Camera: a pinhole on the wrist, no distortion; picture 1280 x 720 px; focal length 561.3 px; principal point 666.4 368.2 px. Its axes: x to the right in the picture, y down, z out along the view. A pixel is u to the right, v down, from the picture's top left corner.
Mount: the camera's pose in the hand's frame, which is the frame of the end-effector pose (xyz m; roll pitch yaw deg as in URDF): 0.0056 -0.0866 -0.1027 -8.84 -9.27 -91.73
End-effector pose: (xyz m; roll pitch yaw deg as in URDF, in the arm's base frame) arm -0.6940 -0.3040 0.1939 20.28 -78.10 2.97
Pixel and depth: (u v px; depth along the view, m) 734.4 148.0 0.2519
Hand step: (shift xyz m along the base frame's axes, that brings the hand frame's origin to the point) -0.1292 -0.1312 -0.0255
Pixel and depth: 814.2 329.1 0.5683
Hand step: -0.3662 -0.3217 0.1338
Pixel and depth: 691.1 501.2 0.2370
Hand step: -0.0645 -0.1050 0.1151
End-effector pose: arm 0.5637 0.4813 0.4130 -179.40 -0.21 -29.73
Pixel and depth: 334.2 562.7 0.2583
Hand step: 0.0728 -0.1545 -0.1115
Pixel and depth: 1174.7 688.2 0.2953
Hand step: 0.3402 0.1697 -0.1988
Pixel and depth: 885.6 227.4 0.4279
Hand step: 0.0594 0.1771 -0.3560
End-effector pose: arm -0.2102 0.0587 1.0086 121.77 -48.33 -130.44
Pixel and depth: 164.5 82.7 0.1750
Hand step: -0.0281 0.1216 -0.0006
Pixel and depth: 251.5 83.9 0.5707
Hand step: -0.3066 0.5553 -0.0374
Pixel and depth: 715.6 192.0 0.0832
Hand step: 0.0170 -0.0661 -0.0446
